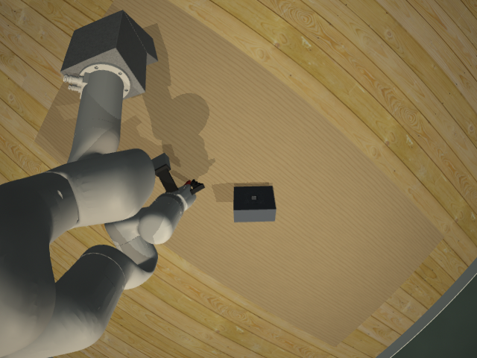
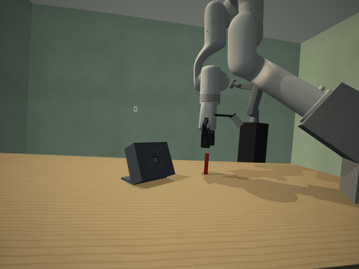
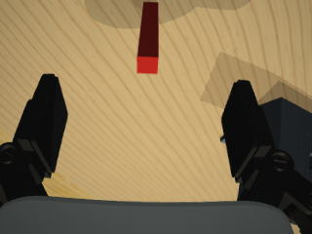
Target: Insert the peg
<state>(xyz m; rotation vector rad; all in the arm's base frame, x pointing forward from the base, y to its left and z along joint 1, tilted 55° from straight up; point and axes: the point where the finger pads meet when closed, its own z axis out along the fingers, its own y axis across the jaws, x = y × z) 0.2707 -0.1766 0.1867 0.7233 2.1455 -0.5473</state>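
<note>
My gripper is now 8 cm above the red peg.
</note>
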